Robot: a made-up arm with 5 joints.
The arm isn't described. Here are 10 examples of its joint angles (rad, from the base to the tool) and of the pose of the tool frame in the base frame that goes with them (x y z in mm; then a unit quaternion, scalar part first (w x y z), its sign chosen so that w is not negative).
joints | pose
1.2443 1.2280 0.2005 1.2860 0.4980 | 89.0 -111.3 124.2 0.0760 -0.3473 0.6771 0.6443
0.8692 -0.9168 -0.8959 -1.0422 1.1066 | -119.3 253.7 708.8 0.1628 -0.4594 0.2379 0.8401
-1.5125 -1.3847 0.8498 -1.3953 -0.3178 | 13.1 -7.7 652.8 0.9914 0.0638 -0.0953 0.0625
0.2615 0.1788 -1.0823 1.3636 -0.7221 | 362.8 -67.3 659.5 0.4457 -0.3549 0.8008 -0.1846
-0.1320 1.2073 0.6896 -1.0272 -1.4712 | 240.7 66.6 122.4 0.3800 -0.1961 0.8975 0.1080
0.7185 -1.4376 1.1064 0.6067 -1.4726 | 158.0 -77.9 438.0 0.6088 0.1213 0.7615 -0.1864
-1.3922 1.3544 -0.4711 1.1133 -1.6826 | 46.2 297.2 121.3 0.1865 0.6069 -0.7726 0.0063
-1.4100 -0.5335 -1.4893 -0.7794 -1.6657 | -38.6 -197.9 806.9 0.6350 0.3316 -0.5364 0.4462
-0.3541 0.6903 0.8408 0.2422 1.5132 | 183.8 142.7 171.5 0.1437 0.9582 0.2061 -0.1371
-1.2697 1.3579 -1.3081 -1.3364 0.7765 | 114.7 434.9 508.4 0.7965 -0.2670 -0.0265 -0.5419
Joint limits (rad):
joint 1: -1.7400..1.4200
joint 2: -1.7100..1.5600
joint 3: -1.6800..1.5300
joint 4: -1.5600..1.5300
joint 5: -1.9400..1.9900
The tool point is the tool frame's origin. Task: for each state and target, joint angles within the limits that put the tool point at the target. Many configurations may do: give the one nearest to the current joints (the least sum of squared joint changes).
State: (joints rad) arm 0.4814 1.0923 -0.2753 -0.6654 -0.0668
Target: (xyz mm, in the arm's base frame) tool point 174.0 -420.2 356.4
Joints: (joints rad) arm 1.2527 0.8915 -0.0813 -0.8442 -0.0739
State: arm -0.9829 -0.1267 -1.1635 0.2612 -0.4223
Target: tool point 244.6 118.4 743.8
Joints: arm -0.3968 -0.4195 -0.5153 0.8323 -0.5918
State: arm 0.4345 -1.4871 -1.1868 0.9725 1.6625
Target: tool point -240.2 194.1 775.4
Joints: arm 0.3997 -0.9721 -1.3812 0.5151 1.5421
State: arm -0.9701 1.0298 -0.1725 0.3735 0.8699
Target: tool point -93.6 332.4 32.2
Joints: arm -1.7400 1.5474 -0.3074 0.3267 1.5500
